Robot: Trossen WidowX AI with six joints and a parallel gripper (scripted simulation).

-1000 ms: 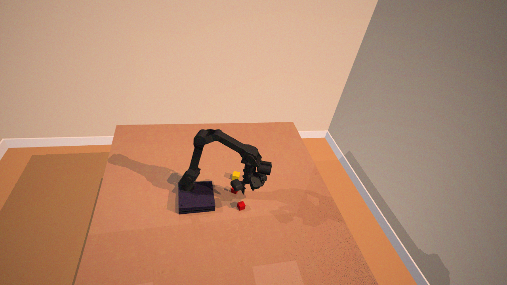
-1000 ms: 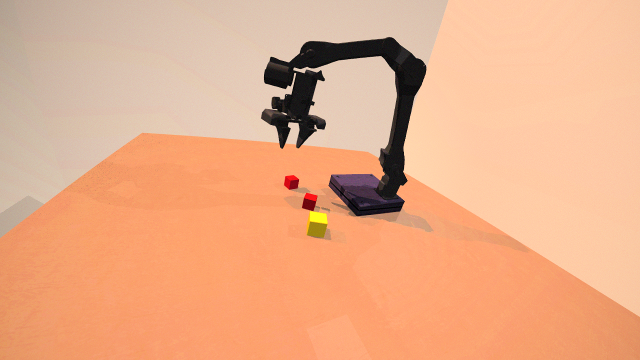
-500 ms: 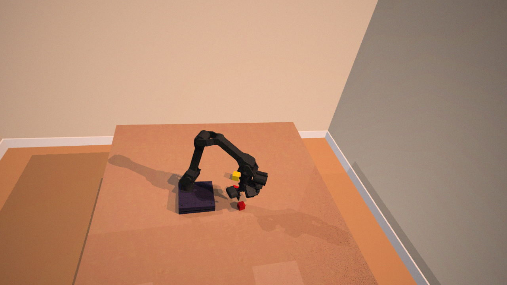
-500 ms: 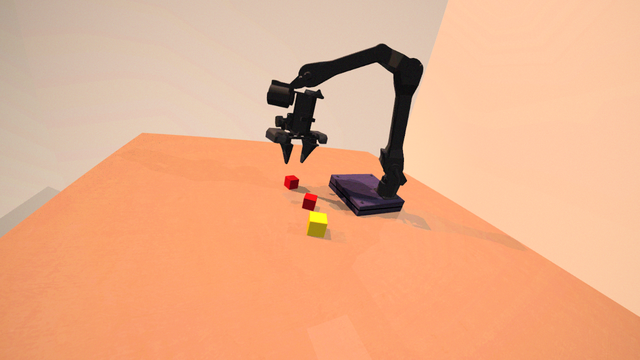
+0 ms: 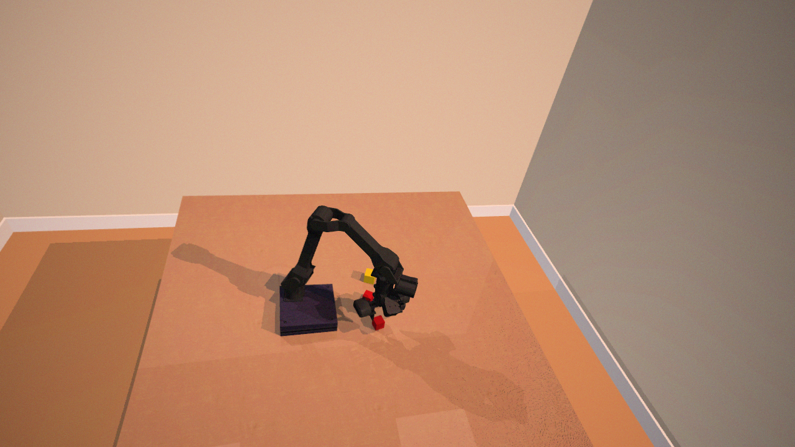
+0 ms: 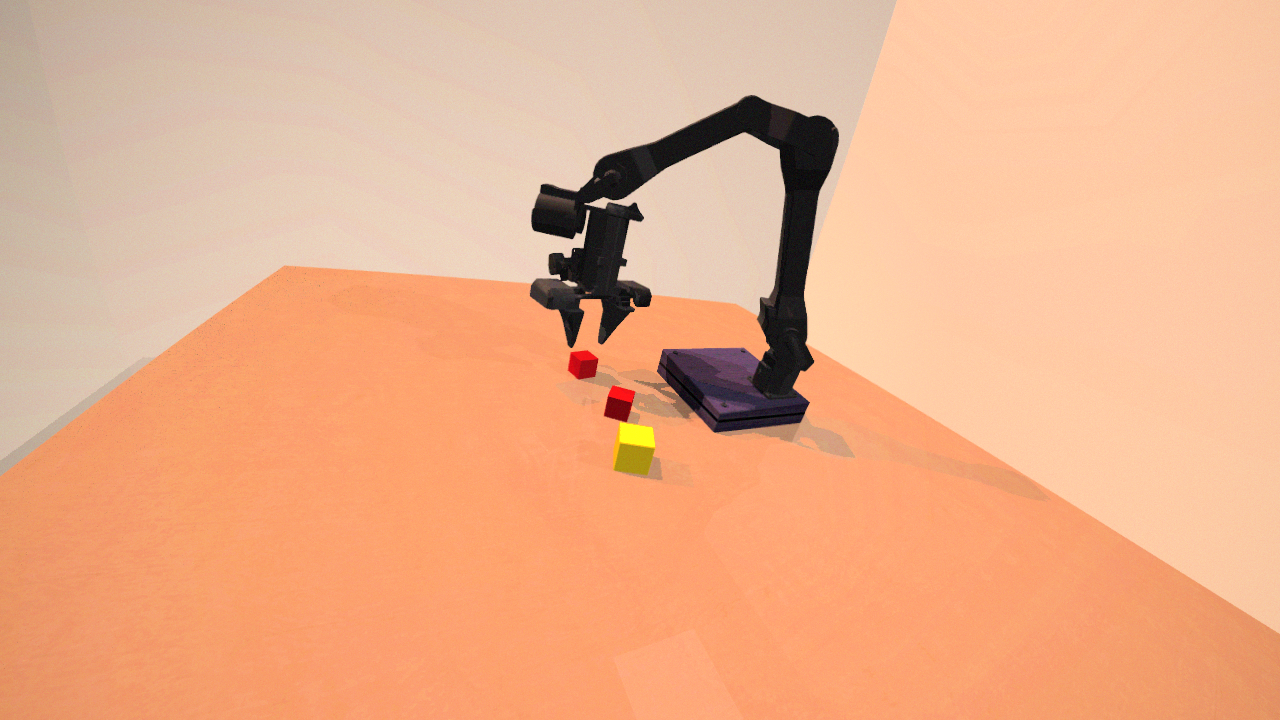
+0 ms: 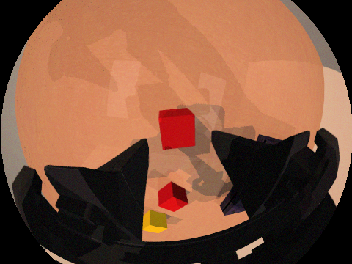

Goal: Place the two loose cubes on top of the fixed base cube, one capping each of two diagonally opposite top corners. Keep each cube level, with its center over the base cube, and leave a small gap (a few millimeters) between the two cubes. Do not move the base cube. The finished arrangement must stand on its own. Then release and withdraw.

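My gripper tip is now 220 mm to the right of the yellow base cube and 30 mm above it.
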